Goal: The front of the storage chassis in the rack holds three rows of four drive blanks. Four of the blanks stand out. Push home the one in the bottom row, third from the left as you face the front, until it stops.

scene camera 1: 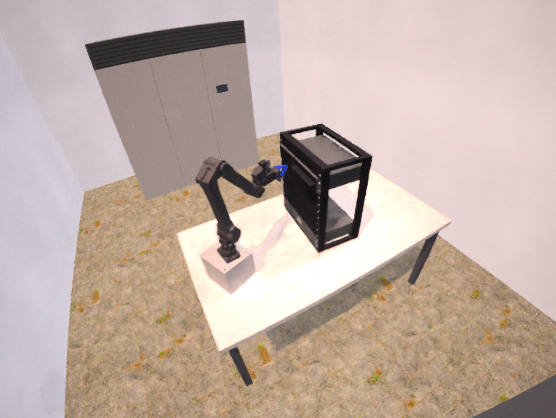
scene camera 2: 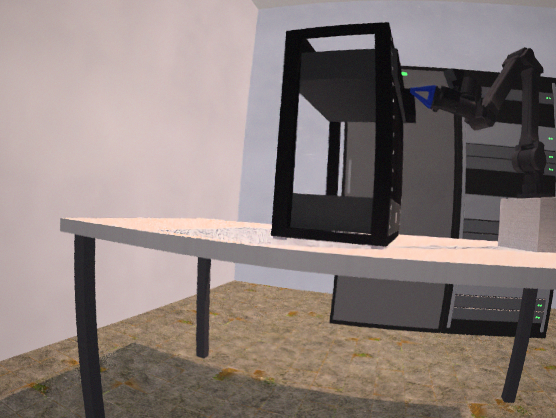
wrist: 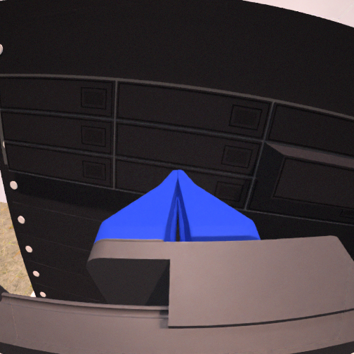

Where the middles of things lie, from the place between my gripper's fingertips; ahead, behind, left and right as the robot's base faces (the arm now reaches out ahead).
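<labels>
My hand is 170 mm above the black rack (scene camera 2: 363,85), and it is also 140 mm short of the rack and 100 mm to the left of it.
</labels>
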